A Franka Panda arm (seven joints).
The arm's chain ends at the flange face. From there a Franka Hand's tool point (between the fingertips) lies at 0.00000 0.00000 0.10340 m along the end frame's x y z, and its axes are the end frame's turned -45 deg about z.
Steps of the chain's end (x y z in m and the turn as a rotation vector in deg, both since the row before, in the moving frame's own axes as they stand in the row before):
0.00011 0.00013 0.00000 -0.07 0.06 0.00
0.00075 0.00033 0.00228 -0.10 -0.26 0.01
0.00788 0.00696 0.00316 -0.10 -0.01 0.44
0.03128 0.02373 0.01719 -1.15 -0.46 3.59
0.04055 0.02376 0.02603 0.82 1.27 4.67
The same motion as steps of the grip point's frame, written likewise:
-0.00003 0.00034 0.00000 -0.09 -0.01 0.00
-0.00016 0.00056 0.00228 0.11 -0.25 0.01
0.00051 0.01061 0.00316 -0.06 -0.08 0.44
0.00326 0.03971 0.01717 -0.49 -1.14 3.59
0.01451 0.04616 0.02599 -0.32 1.48 4.67

